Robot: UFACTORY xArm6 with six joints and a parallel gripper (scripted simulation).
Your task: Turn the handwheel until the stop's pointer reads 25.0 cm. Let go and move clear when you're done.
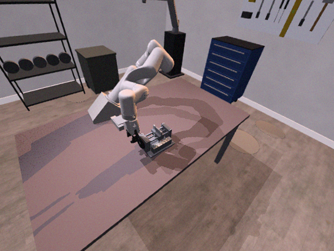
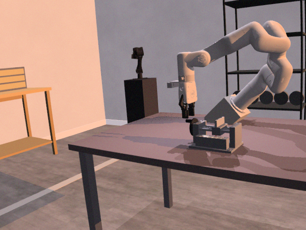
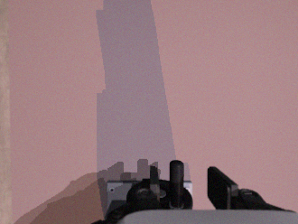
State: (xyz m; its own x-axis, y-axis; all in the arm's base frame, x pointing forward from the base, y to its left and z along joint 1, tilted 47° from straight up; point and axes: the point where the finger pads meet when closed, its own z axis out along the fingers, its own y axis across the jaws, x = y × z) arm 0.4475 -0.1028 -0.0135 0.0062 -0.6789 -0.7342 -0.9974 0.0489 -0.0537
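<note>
Now: the black handwheel 40 mm below my hand, 20 mm to the left of it and 10 mm ahead of it. The rest, counted from my hand: sliding stop block 170 mm to the left, 40 mm below, 30 mm ahead.
</note>
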